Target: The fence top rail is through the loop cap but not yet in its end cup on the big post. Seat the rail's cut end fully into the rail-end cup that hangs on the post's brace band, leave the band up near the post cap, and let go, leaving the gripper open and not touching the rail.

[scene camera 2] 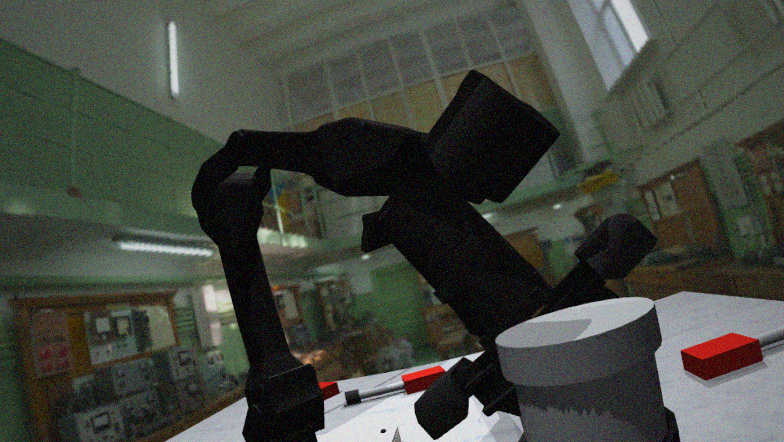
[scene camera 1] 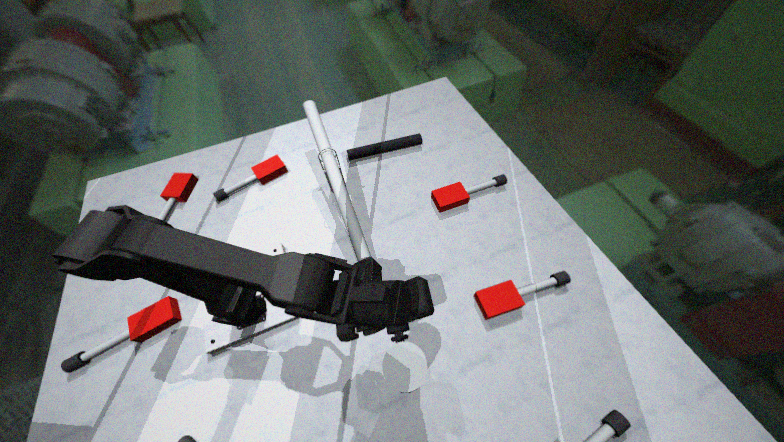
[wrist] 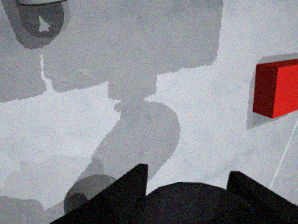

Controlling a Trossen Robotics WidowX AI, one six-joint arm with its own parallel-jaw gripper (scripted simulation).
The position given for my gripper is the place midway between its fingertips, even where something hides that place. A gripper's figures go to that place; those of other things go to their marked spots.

My gripper (scene camera 1: 405, 316) is 59 cm from the lens. A top rail (scene camera 1: 356, 236): 70 cm from the lens. A dark bar (scene camera 1: 412, 140): 96 cm from the lens. The marked spots on the top rail and the dark bar are 41 cm apart.
